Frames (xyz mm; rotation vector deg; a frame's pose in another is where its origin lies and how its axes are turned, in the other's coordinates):
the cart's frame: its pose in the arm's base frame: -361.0 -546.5 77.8 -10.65 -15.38 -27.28
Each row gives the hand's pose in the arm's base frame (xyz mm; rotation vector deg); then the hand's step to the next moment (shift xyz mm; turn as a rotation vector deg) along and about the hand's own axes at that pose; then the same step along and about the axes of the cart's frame.
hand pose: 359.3 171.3 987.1 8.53 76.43 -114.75
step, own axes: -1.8 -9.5 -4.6 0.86 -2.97 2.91
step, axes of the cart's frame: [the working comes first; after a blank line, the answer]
step, axes of the arm's base frame: -5.8 6.8 5.9 -1.64 -2.25 3.20

-6.1 2.5 8.5 0.50 -3.11 2.85
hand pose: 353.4 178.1 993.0 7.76 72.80 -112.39
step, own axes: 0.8 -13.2 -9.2 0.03 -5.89 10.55
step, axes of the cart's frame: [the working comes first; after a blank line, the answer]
step, axes of the arm's base frame: -12.0 9.6 4.7 -0.63 -7.43 9.50

-13.0 2.2 9.3 5.44 -7.87 7.38
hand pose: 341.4 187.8 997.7 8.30 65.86 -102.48
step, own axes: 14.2 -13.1 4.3 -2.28 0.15 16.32
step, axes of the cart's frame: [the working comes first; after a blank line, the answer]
step, axes of the arm's base frame: -15.9 -11.4 3.0 7.34 -10.77 10.08

-7.9 -17.8 3.4 13.85 -7.07 5.45
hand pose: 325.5 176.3 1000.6 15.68 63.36 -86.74
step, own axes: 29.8 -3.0 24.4 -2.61 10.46 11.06
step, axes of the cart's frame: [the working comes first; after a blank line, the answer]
step, axes of the arm's base frame: -1.5 -38.0 -6.8 14.28 -5.26 2.63

12.9 -33.1 -15.2 15.23 1.89 -1.76
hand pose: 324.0 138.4 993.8 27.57 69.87 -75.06
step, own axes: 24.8 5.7 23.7 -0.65 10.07 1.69
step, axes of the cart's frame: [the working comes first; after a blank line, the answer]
step, axes of the arm's base frame: 9.8 -29.9 -14.9 9.83 1.64 -2.31

16.6 -19.7 -23.3 7.02 6.36 -3.87
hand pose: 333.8 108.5 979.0 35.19 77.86 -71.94
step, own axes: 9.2 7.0 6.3 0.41 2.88 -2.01
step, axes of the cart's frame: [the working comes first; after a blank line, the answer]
step, axes of the arm's base frame: 6.5 -6.4 -9.5 1.75 2.55 -1.71

5.4 -1.4 -11.9 -0.10 3.25 -1.38
